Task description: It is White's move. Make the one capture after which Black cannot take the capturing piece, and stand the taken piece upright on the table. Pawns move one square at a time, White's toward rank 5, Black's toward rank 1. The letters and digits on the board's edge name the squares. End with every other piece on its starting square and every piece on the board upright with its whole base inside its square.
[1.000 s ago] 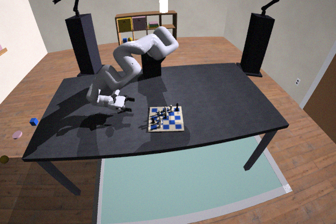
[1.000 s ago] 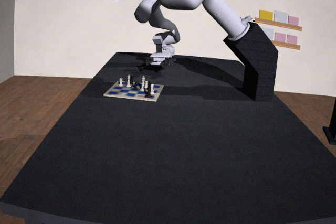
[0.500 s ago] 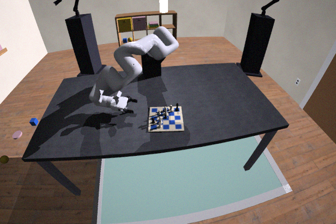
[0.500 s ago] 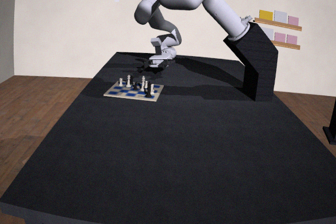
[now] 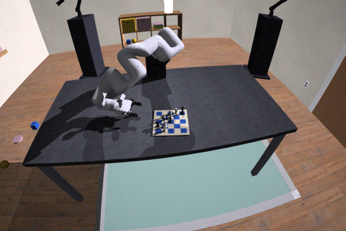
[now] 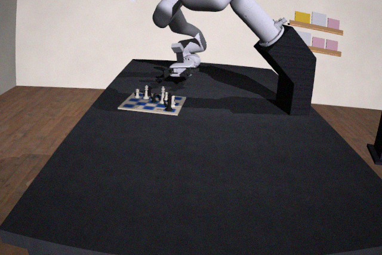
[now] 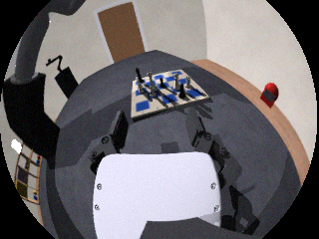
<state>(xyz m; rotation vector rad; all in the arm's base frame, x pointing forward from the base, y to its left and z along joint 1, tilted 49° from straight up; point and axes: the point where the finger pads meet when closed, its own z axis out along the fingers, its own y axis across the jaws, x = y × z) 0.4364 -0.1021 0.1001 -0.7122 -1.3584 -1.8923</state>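
Right now the blue-and-cream chessboard is 10 mm ahead of my hand, 210 mm to the left of it and 70 mm below it. Also, from my hand: white piece 30 mm behind, 200 mm to the left, 40 mm below.
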